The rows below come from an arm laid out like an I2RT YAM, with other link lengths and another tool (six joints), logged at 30 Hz.
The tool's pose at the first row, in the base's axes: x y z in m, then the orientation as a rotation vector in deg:
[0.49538, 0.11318, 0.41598, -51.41, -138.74, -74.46]
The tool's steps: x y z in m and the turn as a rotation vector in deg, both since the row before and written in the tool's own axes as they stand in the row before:
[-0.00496, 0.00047, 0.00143, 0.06, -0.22, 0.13]
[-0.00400, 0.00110, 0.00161, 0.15, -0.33, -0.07]
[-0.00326, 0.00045, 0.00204, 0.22, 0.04, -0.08]
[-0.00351, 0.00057, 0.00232, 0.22, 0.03, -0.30]
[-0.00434, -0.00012, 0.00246, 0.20, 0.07, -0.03]
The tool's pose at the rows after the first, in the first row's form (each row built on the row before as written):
[0.49963, 0.11256, 0.41308, -51.73, -138.83, -74.30]
[0.50354, 0.11271, 0.41096, -51.90, -139.20, -74.08]
[0.50650, 0.11322, 0.40852, -51.72, -139.33, -73.82]
[0.50975, 0.11391, 0.40588, -51.31, -139.63, -73.63]
[0.51323, 0.11409, 0.40231, -51.17, -139.68, -73.38]

